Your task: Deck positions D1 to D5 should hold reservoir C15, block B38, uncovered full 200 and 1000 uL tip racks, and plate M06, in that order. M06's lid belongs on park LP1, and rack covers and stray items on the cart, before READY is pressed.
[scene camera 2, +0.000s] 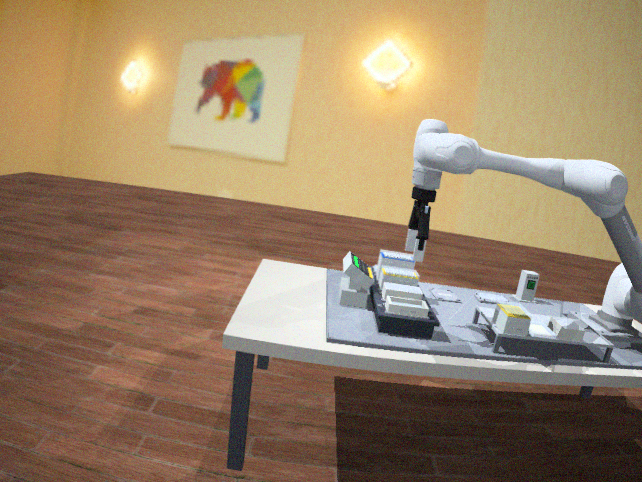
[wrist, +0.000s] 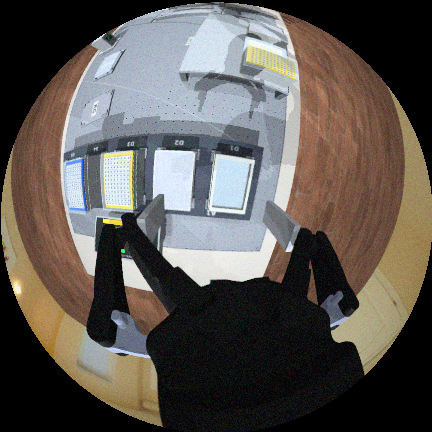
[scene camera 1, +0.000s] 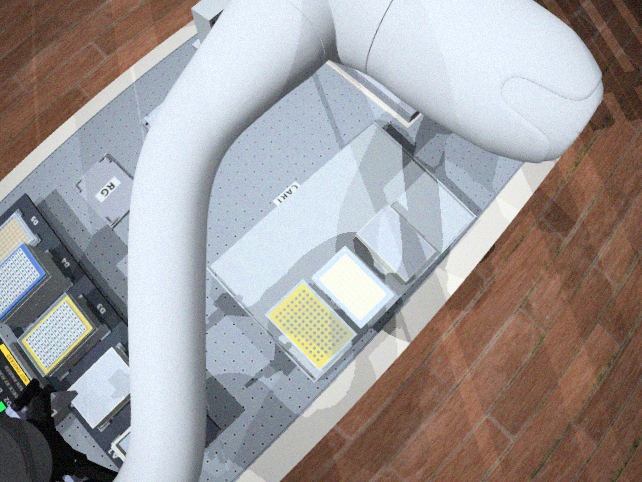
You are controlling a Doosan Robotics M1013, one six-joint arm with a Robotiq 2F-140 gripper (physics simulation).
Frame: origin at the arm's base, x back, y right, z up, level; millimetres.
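Seen in the pictures: gripper, between the fingertips: (scene camera 2: pixel 413 255) (wrist: pixel 216 207) (scene camera 1: pixel 100 432); arm's base, origin of its link: (scene camera 2: pixel 613 326).
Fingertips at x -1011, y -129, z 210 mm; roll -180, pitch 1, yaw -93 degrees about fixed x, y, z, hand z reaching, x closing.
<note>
Offsets run from my fingertips to a thing's top centre. "pt": to the spot under its first point.
My gripper (scene camera 2: pixel 414 246) (wrist: pixel 216 207) is open and empty, above the deck's D1/D2 end and its near edge. A pale-blue, white-rimmed reservoir {dy -43, dx -1, dz -138 mm} (wrist: pixel 232 182) (scene camera 2: pixel 407 307) is on D1. A plain whitish block {dy +80, dx +10, dz -128 mm} (scene camera 1: pixel 102 386) (wrist: pixel 174 180) is on D2. A yellow-rimmed tip rack {dy +204, dx +21, dz -99 mm} (scene camera 1: pixel 57 334) (wrist: pixel 119 180) is on D3, and a blue-rimmed tip rack {dy +327, dx +32, dz -66 mm} (scene camera 1: pixel 19 280) (wrist: pixel 75 184) on D4. A tan plate {dy +451, dx +43, dz -155 mm} (scene camera 1: pixel 12 236) is on D5. The cart {dy -75, dx +505, dz -162 mm} (scene camera 1: pixel 269 254) (wrist: pixel 205 55) bears a yellow-topped box {dy -125, dx +337, dz -97 mm} (scene camera 1: pixel 311 324) (wrist: pixel 270 61), a cream-topped item {dy -136, dx +444, dz -151 mm} (scene camera 1: pixel 354 286) and a greyish cover-like piece {dy -148, dx +552, dz -126 mm} (scene camera 1: pixel 398 243).
A control panel {pt dy +119, dx -146, dz -94 mm} (scene camera 2: pixel 357 269) with a yellow strip stands beside the deck; the finger partly hides it in the wrist view. The RG pad {dy +394, dx +280, dz -214 mm} (scene camera 1: pixel 107 189) (wrist: pixel 95 107) and a pale park pad {dy +406, dx +509, dz -210 mm} (wrist: pixel 108 65) lie beyond the deck. A small device {pt dy +449, dx +702, dz -151 mm} (scene camera 2: pixel 527 285) stands upright at the back.
</note>
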